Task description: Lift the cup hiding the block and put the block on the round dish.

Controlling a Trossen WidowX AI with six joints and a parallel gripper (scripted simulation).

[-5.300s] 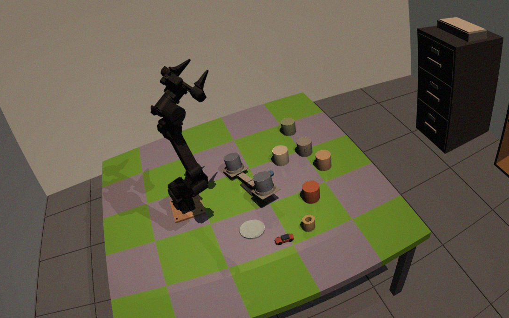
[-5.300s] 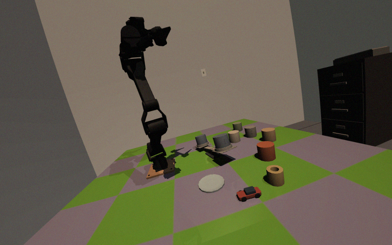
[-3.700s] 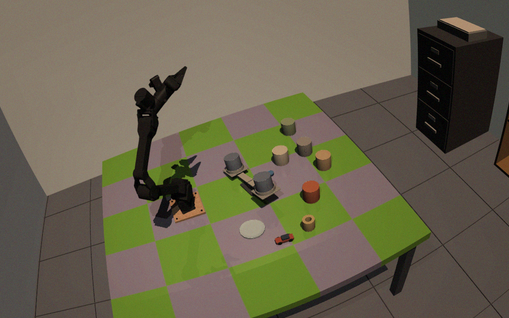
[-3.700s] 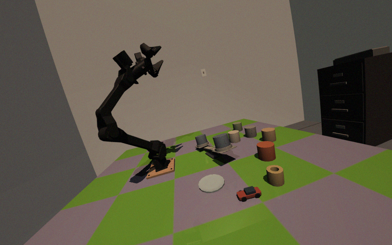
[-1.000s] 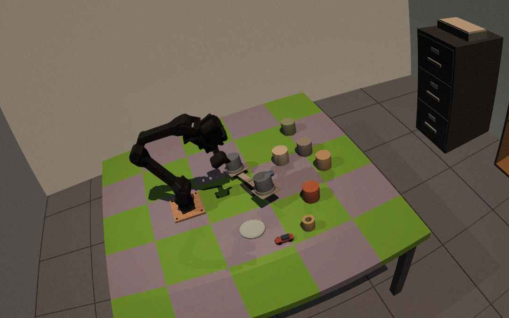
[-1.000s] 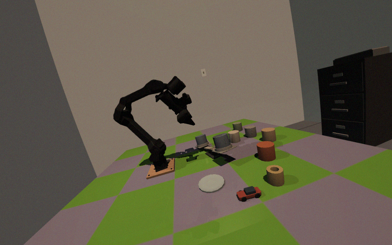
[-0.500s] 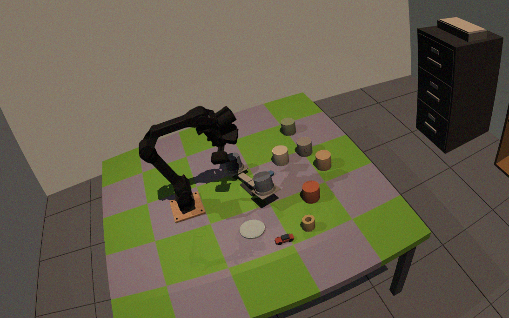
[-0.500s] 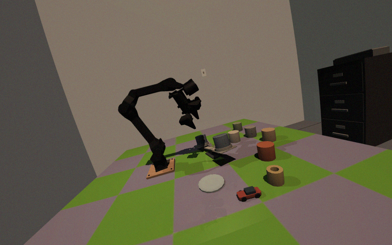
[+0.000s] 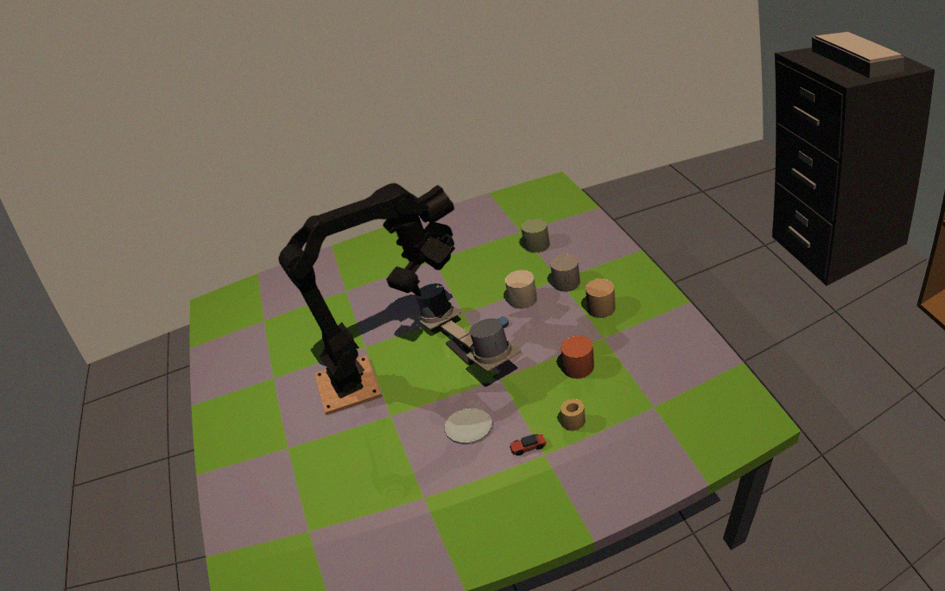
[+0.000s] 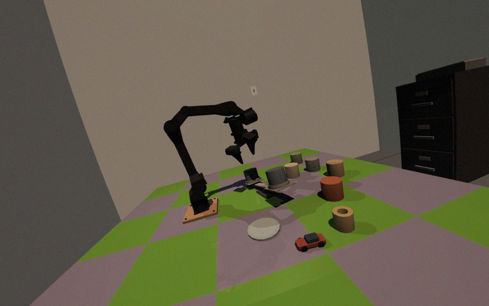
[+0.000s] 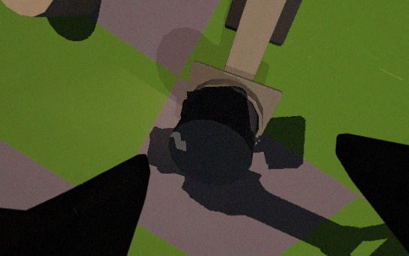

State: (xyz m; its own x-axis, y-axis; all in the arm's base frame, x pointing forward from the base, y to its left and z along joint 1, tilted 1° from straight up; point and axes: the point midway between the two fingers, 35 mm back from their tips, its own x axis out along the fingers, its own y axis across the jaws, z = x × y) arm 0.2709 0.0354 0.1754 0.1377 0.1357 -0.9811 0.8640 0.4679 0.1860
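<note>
Now: gripper tip 12 cm above the pale green block, 4 cm to the right of it and 1 cm short of it. Round my gripper tip: balance: 12 cm below, 9 cm to the right, 2 cm ahead; blue disc: 15 cm below, 13 cm ahead, 7 cm to the right; grey cup: 22 cm to the right, 5 cm below, 3 cm ahead.
</note>
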